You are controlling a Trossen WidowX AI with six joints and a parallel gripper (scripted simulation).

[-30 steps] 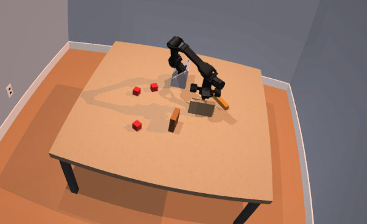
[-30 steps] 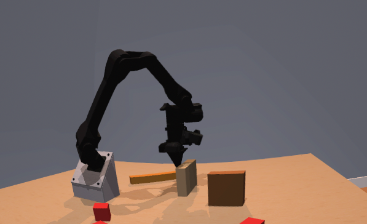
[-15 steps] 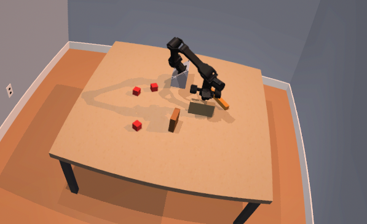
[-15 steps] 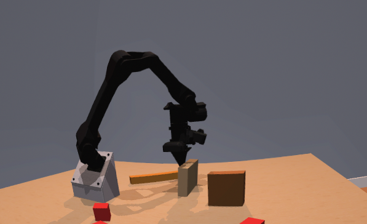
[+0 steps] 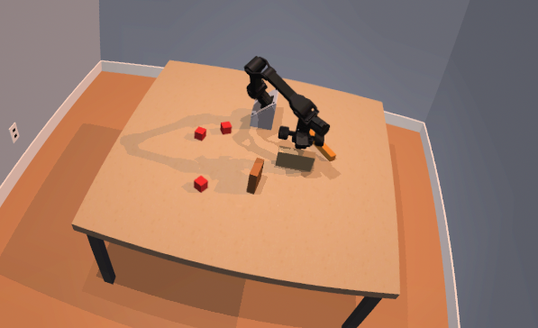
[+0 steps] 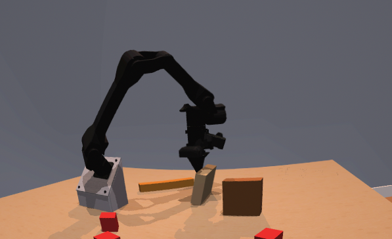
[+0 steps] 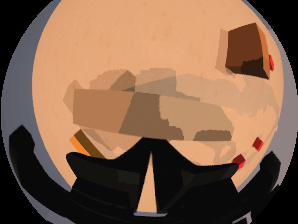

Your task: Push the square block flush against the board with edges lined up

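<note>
The tan board is 10 mm ahead of my gripper tip and 30 mm below it. From my gripper tip the other things lie so: thin orange bar: 170 mm behind, 100 mm to the left, 70 mm below; brown square block: 160 mm ahead, 150 mm to the right, 30 mm below.
</note>
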